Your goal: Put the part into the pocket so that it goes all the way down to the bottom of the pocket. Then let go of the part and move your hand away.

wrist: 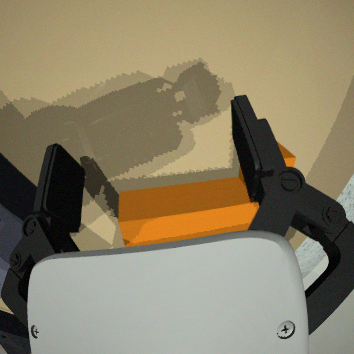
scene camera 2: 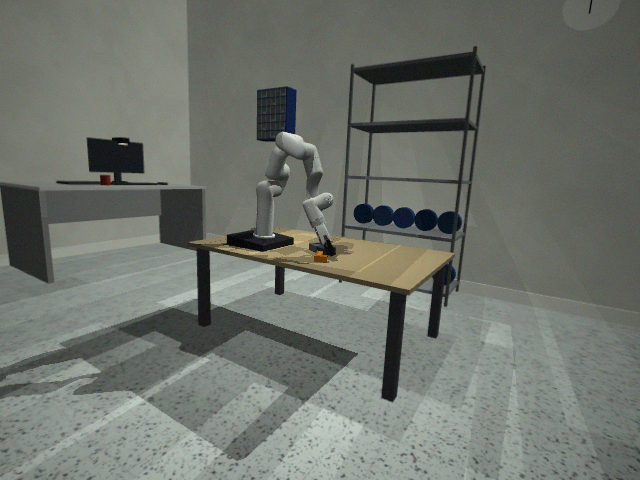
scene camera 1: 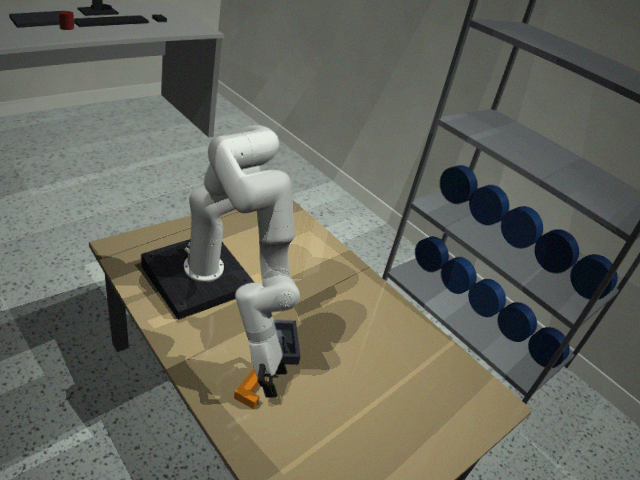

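Pixels of known places: gripper, fingertip midpoint: [wrist: 144, 135] [scene camera 2: 331, 254] [scene camera 1: 276, 385]; arm's base, origin of the base link: [scene camera 2: 264, 235] [scene camera 1: 203, 267].
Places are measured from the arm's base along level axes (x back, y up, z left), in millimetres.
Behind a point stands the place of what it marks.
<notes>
The orange L-shaped part [scene camera 1: 248, 384] {x -418, y -17, z -186 mm} [scene camera 2: 320, 257] {x -441, y -23, z -220 mm} [wrist: 187, 215] {x -420, y -17, z -154 mm} lies on the wooden table, outside the pocket. The pocket is in a dark blue-grey, box-like holder [scene camera 1: 294, 357] {x -432, y -15, z -26 mm} [scene camera 2: 314, 247] {x -330, y -22, z -34 mm} [wrist: 9, 232] {x -395, y -11, z -43 mm}, partly hidden behind the hand in scene camera 1 and cut off at the left edge of the wrist view. My gripper [scene camera 1: 275, 381] {x -461, y -28, z -122 mm} [scene camera 2: 329, 251] {x -461, y -28, z -122 mm} [wrist: 144, 135] {x -461, y -28, z -122 mm} is open and empty, low over the table beside the part. In the wrist view the right finger overlaps the part's far end, and the hand's housing hides its near side.
The arm's black base plate [scene camera 1: 165, 286] {x 3, y -5, z -144 mm} [scene camera 2: 242, 240] {x 44, y -8, z -147 mm} stands on the table [scene camera 1: 361, 413] {x -667, y -47, z -5 mm} [scene camera 2: 382, 263] {x -705, y -47, z -79 mm}, behind the holder. A shelf rack [scene camera 1: 428, 149] [scene camera 2: 348, 149] with several blue discs stands beyond the table. A desk [scene camera 1: 191, 87] [scene camera 2: 178, 209] with a red cup [scene camera 1: 66, 20] [scene camera 2: 105, 179] is at the back left.
</notes>
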